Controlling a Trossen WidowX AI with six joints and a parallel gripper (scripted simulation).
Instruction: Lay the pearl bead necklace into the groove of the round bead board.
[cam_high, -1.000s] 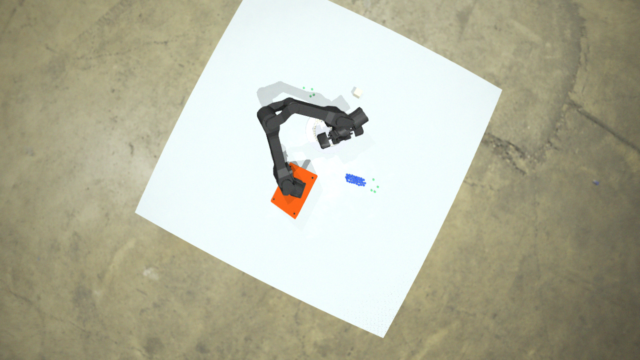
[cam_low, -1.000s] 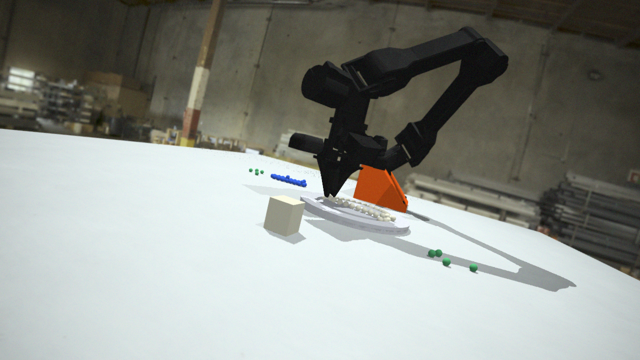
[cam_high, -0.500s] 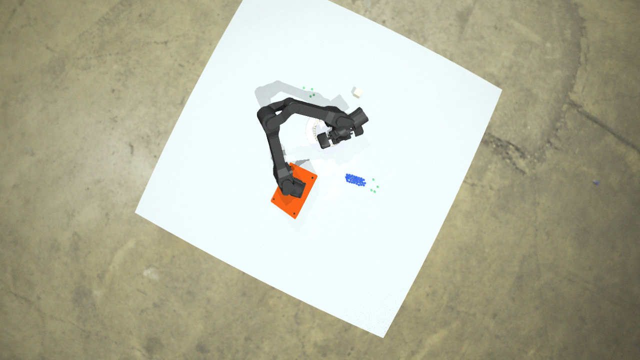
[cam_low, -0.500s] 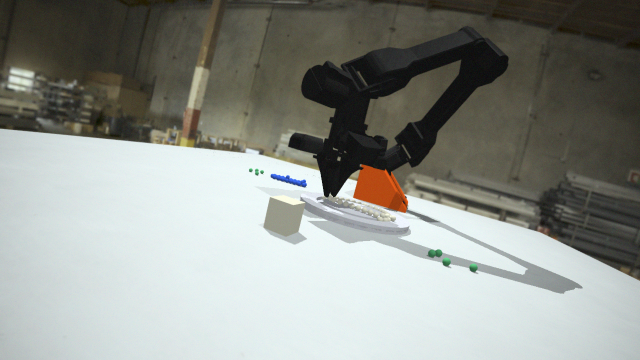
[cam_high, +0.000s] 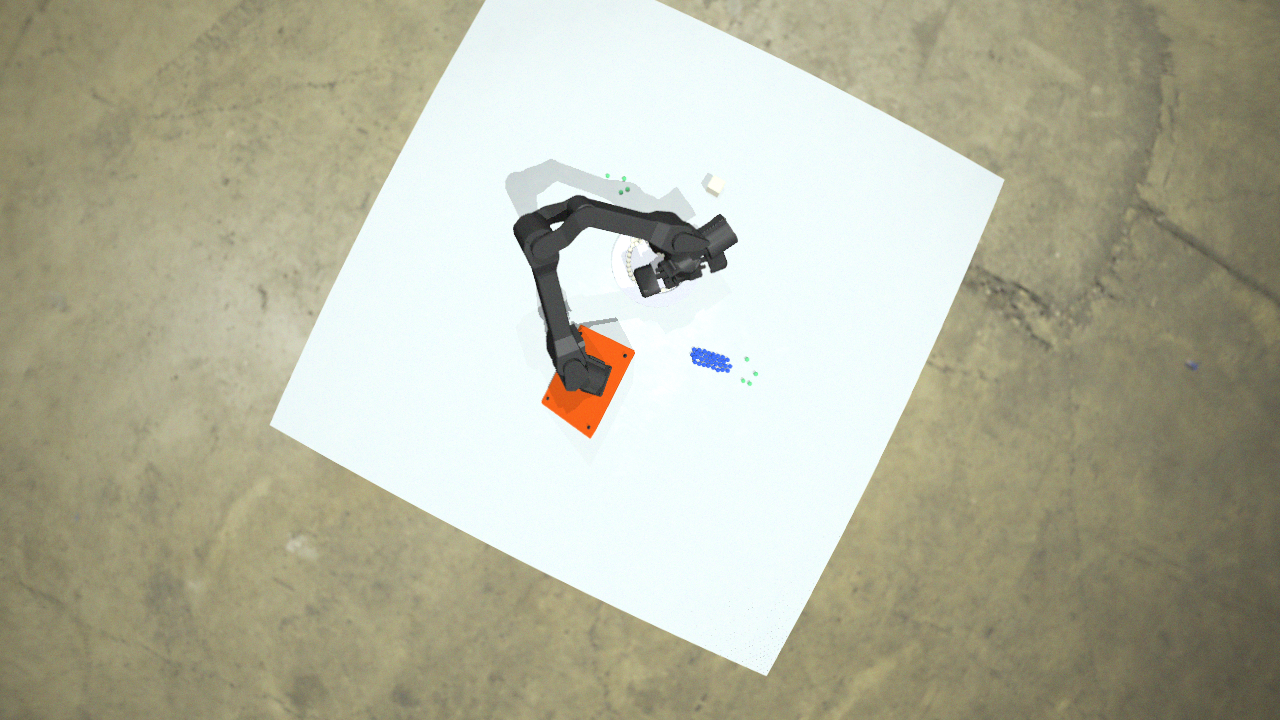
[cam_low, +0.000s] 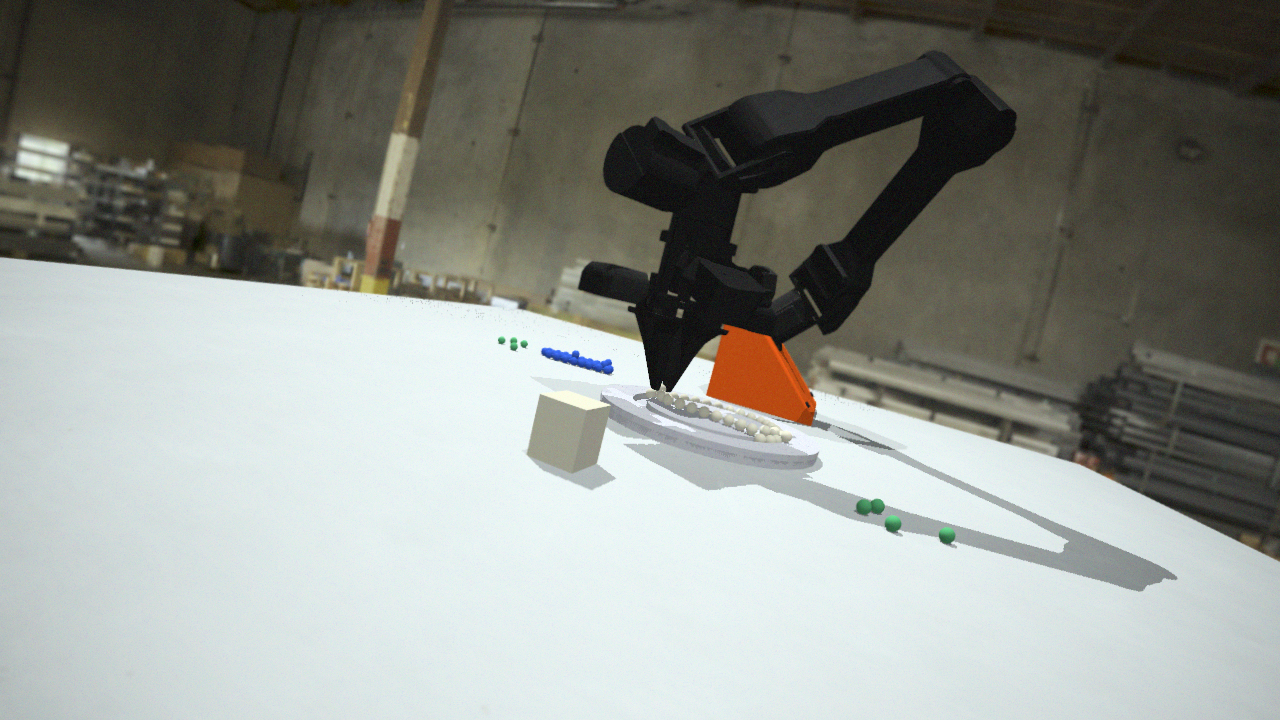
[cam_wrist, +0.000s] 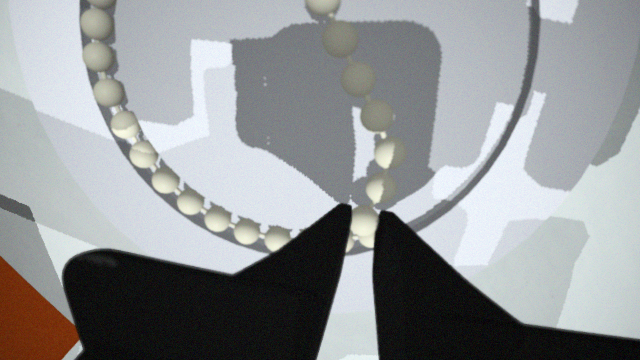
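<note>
Now: gripper tip 50 mm to the right of the round bead board, 10 mm short of it and 10 mm above it. From my gripper tip the other things lie so: cream cube (220 mm ahead, 10 mm to the right).
</note>
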